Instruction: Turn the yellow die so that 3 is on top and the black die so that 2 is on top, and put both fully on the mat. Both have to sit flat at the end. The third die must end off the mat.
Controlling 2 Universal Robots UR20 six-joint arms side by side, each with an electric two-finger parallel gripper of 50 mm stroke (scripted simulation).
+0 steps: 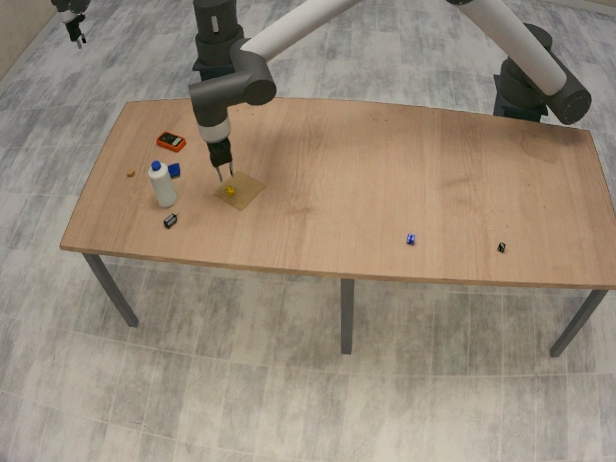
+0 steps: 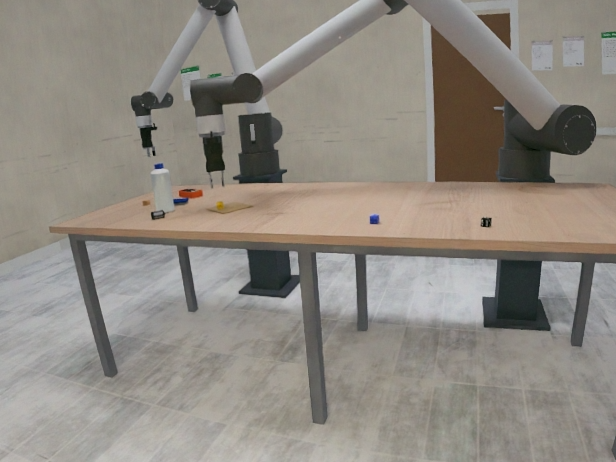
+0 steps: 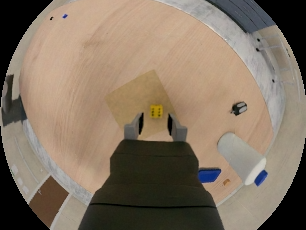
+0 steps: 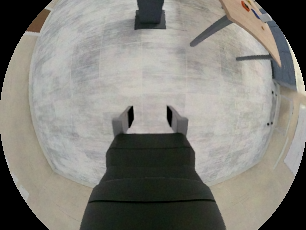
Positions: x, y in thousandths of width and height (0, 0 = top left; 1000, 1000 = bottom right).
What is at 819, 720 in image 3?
A white bottle.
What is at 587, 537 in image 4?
My right gripper.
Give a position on a white bottle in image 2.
261, 384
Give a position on a tan mat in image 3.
At 443, 420
